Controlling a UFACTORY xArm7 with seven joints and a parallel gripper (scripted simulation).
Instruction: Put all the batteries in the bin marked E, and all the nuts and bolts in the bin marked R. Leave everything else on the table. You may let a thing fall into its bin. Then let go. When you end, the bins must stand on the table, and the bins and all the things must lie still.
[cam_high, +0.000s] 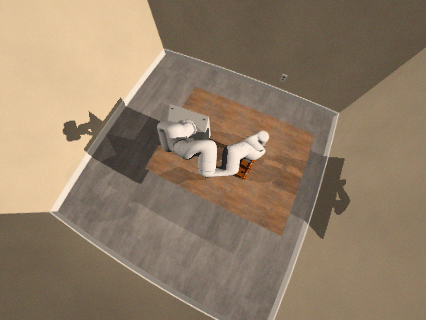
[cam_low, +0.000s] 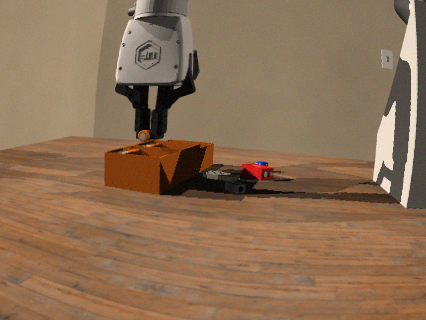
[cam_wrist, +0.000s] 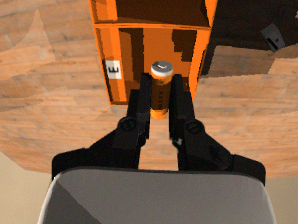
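Now: the red block 15 cm behind my hand, 12 cm to the right of it and 8 cm below it. Also, from my hand: orange cylindrical battery (2 cm below); then orange bin (8 cm to the right, 6 cm below); then pale grey block (12 cm behind, 8 cm below, 1 cm to the right).
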